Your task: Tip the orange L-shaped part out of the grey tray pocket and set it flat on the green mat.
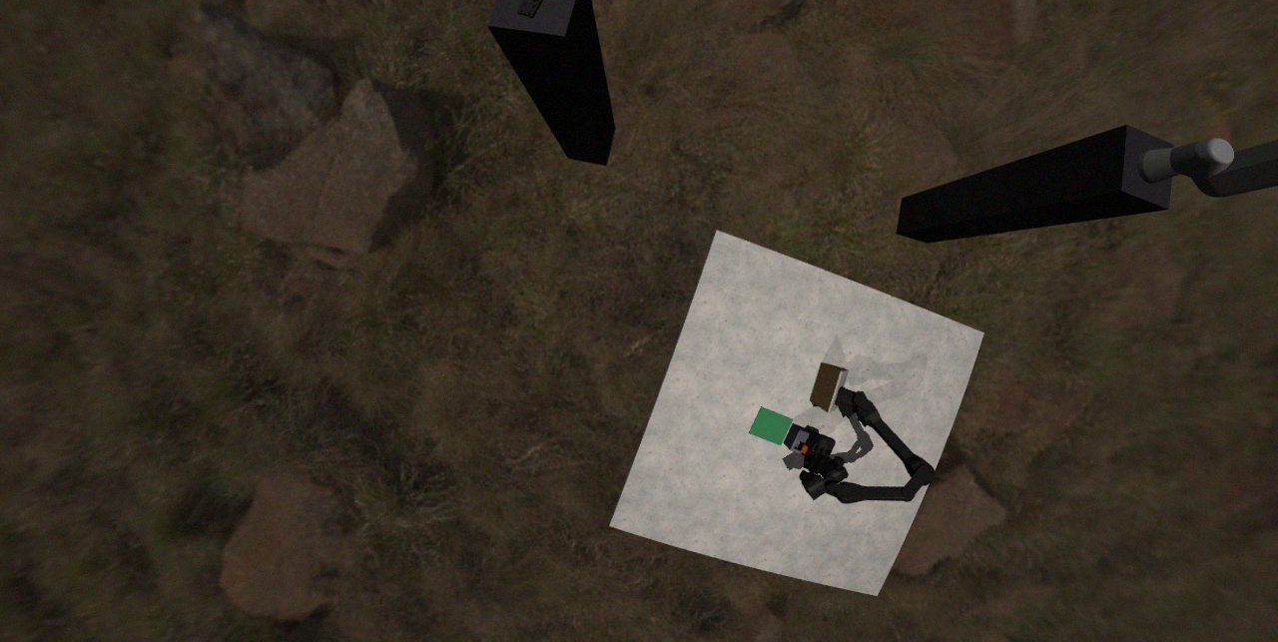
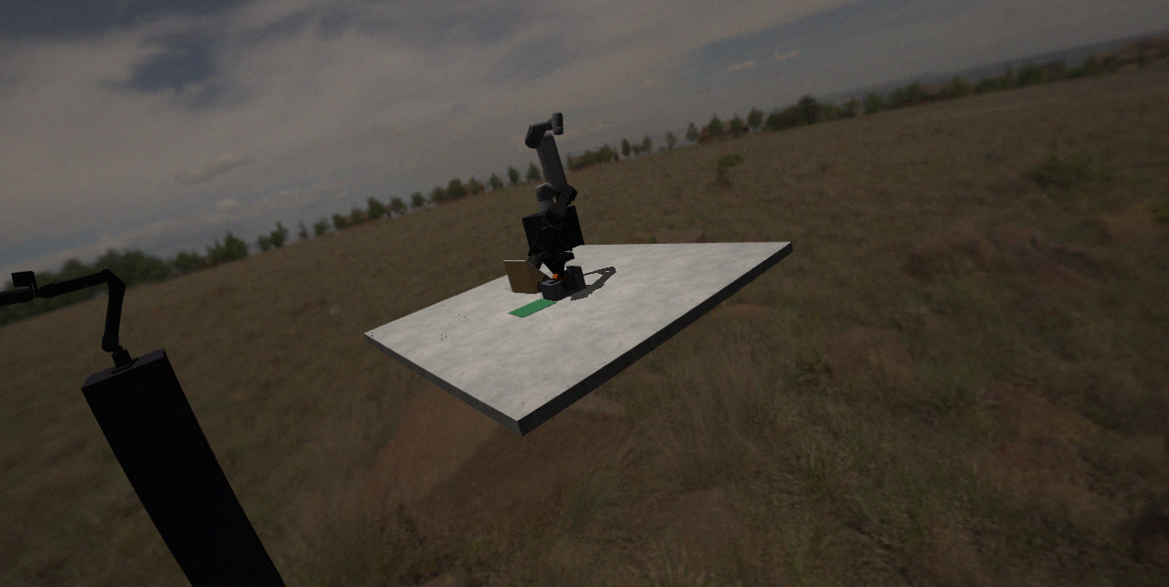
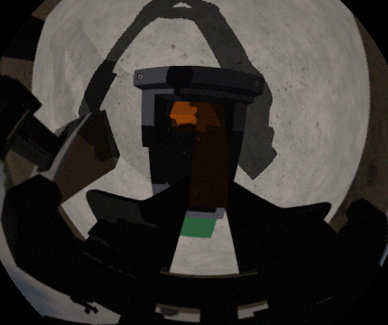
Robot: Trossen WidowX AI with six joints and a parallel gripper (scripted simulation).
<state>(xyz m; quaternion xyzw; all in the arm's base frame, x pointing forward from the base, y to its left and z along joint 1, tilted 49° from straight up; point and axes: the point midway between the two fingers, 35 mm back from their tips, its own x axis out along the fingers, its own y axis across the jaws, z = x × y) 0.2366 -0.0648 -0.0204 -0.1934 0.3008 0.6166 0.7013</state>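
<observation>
Now: the green mat 140 mm to the right of my gripper tip, 90 mm below it and 40 mm behind it. The rest, counted from my gripper tip: orange L-shaped part: 40 mm to the left, 30 mm below, 10 mm behind.
</observation>
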